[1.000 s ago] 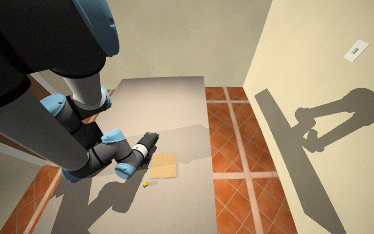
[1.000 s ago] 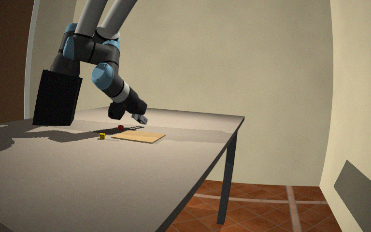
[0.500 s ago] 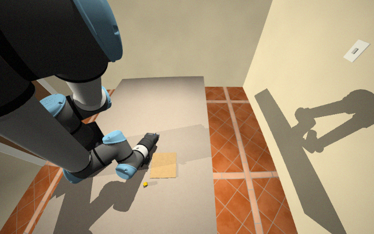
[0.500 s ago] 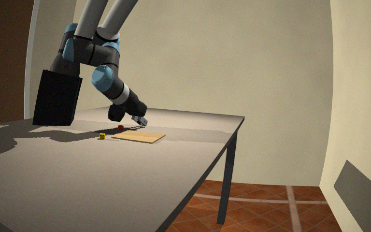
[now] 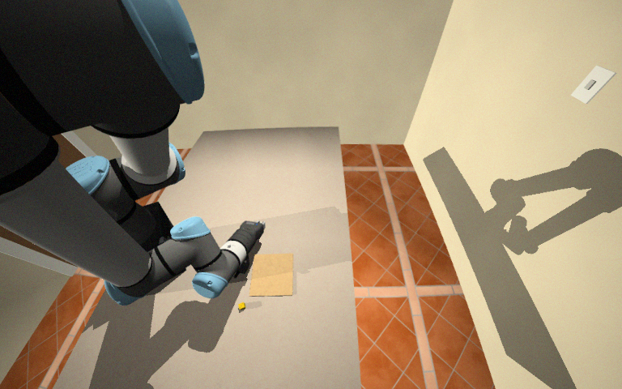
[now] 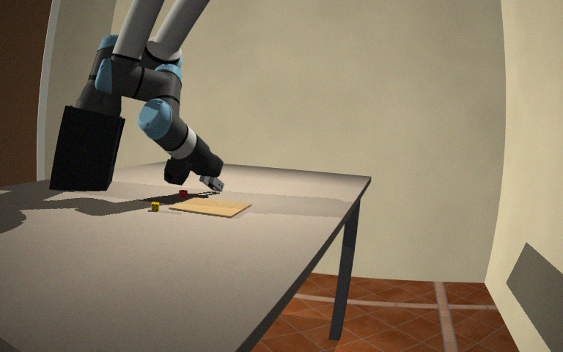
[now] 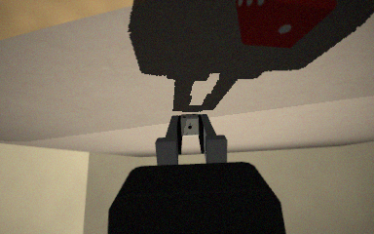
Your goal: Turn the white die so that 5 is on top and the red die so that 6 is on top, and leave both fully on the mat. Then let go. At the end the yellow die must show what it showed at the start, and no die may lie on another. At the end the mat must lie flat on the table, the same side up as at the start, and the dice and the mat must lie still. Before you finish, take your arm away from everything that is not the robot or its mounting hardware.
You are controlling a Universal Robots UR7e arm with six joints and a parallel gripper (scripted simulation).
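Right now the red die is 50 mm behind my hand, 100 mm to the right of it and 10 mm below it. Round my hand: white die (10 mm to the left, 10 mm below); then yellow die (50 mm behind, 280 mm to the right, 10 mm below); then tan mat (50 mm ahead, 180 mm to the right, 20 mm below).
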